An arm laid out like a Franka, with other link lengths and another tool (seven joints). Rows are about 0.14 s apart.
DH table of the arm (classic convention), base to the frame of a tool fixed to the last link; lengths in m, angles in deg. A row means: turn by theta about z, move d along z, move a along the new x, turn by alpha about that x. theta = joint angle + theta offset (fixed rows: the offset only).
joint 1: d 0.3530  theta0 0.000  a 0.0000  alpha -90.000
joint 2: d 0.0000  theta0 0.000  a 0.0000  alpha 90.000
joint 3: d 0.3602  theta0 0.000  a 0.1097  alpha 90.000
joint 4: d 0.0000  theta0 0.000  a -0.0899  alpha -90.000
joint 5: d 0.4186  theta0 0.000  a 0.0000  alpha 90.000
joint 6: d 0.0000  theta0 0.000  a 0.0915  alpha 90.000
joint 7: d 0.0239  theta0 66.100  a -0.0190  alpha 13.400
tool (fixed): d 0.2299  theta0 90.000  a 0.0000  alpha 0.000
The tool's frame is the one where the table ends.
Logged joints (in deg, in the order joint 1, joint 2, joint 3, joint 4, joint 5, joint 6, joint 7), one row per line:
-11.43, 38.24, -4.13, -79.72, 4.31, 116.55, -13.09
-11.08, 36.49, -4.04, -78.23, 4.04, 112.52, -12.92
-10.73, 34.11, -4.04, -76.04, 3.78, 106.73, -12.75
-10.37, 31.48, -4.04, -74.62, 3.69, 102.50, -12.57
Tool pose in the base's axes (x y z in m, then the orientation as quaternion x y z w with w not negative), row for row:
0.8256, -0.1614, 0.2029, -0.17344, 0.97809, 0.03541, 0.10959
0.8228, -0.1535, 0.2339, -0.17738, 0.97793, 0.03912, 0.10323
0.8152, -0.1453, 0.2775, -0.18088, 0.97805, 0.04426, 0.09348
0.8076, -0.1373, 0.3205, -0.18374, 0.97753, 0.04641, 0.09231
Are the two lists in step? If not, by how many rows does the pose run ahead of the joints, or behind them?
They are in step.
